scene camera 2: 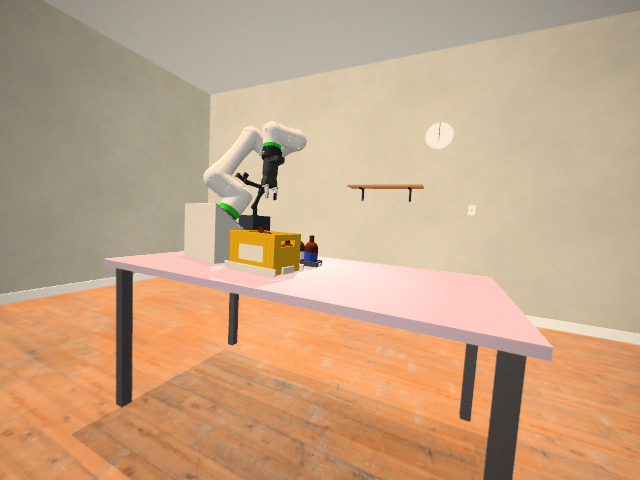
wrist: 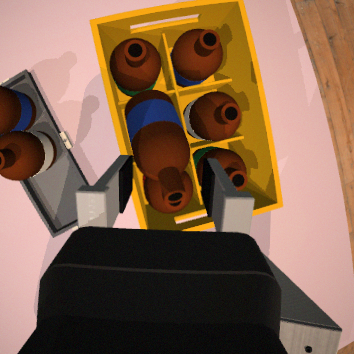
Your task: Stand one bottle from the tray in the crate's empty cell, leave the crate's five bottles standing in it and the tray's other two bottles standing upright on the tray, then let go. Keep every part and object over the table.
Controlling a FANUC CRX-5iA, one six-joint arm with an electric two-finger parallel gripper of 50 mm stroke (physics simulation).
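Places are measured from the arm's base along level axes (x back, y down, z right), in centimetres.
Where they show: gripper, fingertip midpoint: (scene camera 2: 270,198) (wrist: 167,173).
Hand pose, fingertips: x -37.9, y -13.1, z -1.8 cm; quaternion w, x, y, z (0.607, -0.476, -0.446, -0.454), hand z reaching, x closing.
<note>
Each offset is from my fingertips to the top centre of the thing. "pt": to the spot under its first point.
The yellow crate @[dy +15.9, dx -3.5, dz +5.5 cm] (scene camera 2: 286,261) (wrist: 263,120) holds several brown bottles. A blue-labelled bottle (wrist: 160,145) is tipped over steeply at its left middle cell, its neck over the bottle @[dy +17.2, dx +6.1, dz +1.9 cm] (wrist: 156,196) in the near left cell. A green-labelled bottle @[dy +17.2, dx -12.4, dz -0.1 cm] (wrist: 135,67), a blue-labelled one @[dy +17.2, dx -12.7, dz +9.1 cm] (wrist: 192,55), a white-labelled one @[dy +17.2, dx -3.3, dz +10.4 cm] (wrist: 215,117) and another green-labelled one @[dy +17.2, dx +5.2, dz +10.3 cm] (wrist: 225,165) stand in the other cells. The tray @[dy +30.9, dx -1.9, dz -18.8 cm] (scene camera 2: 313,264) (wrist: 62,202) bears an upright blue-labelled bottle @[dy +17.5, dx -9.9, dz -21.8 cm] (scene camera 2: 310,249) (wrist: 10,110) and a white-labelled one @[pt dy +21.4, dx -2.4, dz -17.3 cm] (wrist: 22,155). My gripper (scene camera 2: 270,196) (wrist: 167,173) is open and empty, above the crate.
Pale strips @[pt dy +31.7, dx -5.8, dz +15.8 cm] (scene camera 2: 250,268) edge the crate's foot. A light grey block (scene camera 2: 200,232) stands left of the crate. A dark box (scene camera 2: 254,222) with a thin black jointed stand is behind it. In the wrist view, the table's edge runs down the right side.
</note>
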